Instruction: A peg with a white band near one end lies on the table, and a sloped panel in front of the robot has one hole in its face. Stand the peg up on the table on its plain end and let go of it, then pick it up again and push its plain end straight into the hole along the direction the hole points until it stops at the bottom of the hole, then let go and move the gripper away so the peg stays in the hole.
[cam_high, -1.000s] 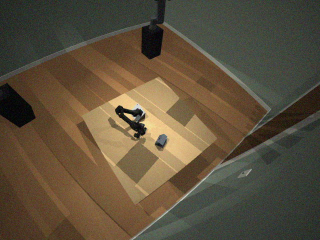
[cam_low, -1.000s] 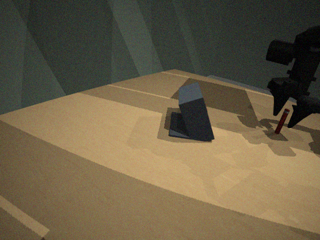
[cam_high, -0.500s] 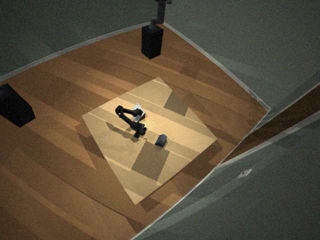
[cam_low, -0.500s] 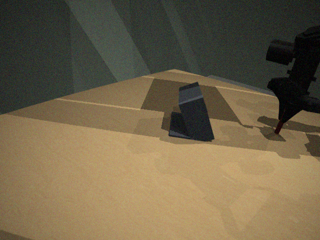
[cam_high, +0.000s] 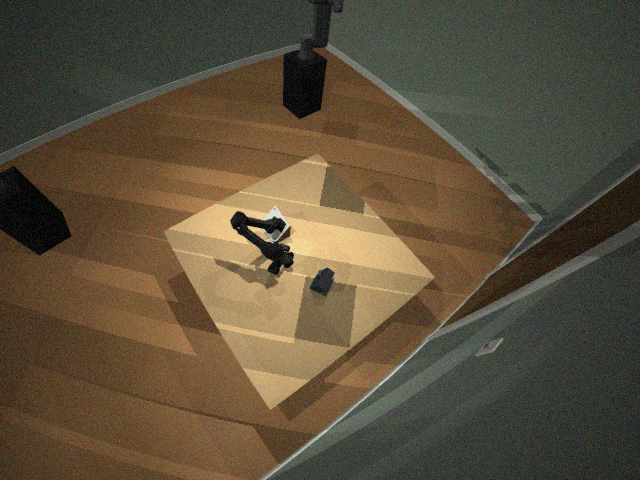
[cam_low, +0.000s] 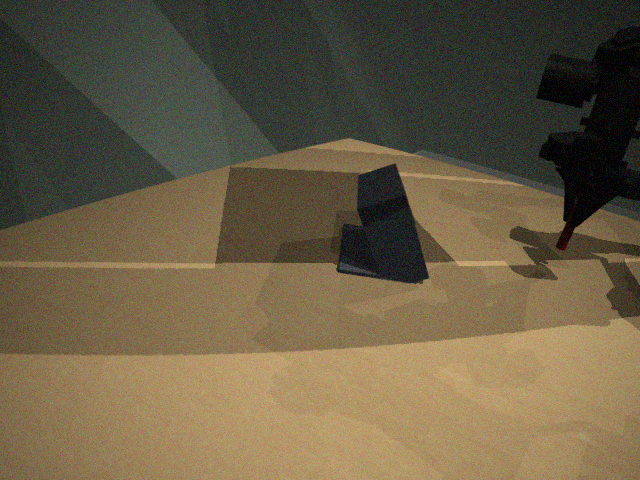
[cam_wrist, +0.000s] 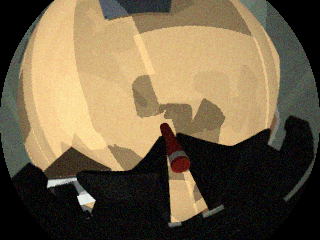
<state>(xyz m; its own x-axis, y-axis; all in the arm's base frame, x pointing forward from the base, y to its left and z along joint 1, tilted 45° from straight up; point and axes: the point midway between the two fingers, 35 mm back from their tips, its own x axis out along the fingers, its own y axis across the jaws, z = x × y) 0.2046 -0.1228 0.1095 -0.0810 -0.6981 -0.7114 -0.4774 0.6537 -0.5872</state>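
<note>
My gripper tip is 23 cm short of the sloped panel, 14 cm to the right of it and 2 cm above it. The rest, counted from my gripper tip: red peg 2 cm above.
</note>
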